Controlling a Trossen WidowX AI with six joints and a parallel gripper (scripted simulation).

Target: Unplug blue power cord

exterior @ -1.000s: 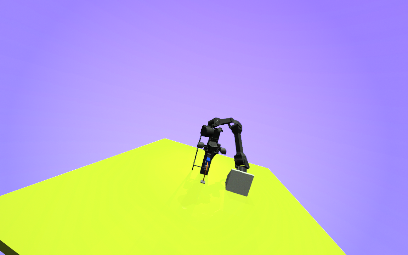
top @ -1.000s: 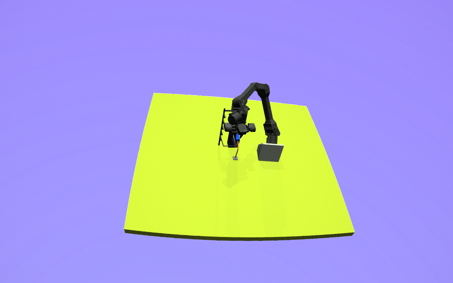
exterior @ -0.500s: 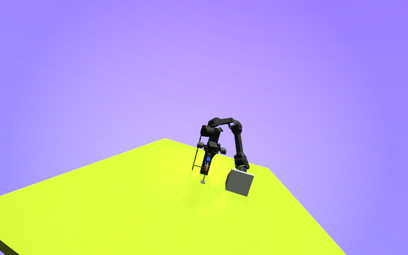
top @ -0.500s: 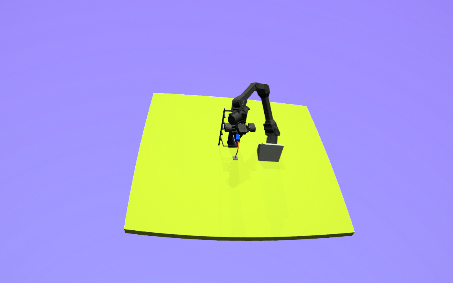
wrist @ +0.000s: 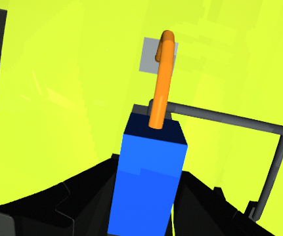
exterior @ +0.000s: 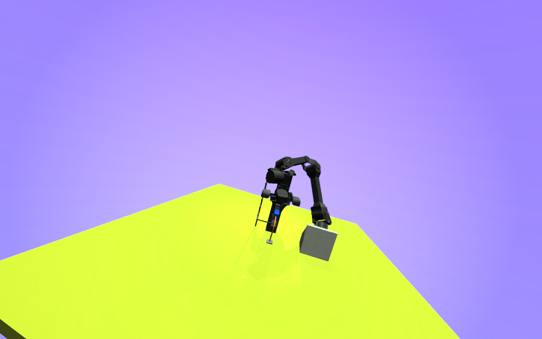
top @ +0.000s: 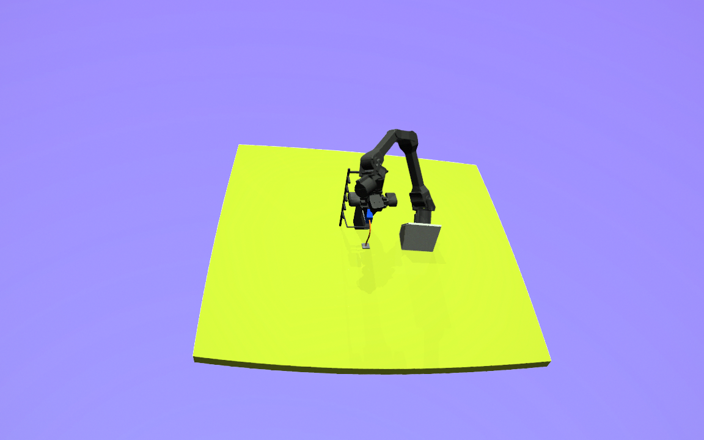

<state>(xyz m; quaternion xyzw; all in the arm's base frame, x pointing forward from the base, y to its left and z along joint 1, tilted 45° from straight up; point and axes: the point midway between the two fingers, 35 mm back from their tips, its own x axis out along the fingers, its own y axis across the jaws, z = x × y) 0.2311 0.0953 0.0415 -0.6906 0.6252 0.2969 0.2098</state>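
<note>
Now: gripper tip 2 cm to the left of the blue plug and 1 cm short of it.
</note>
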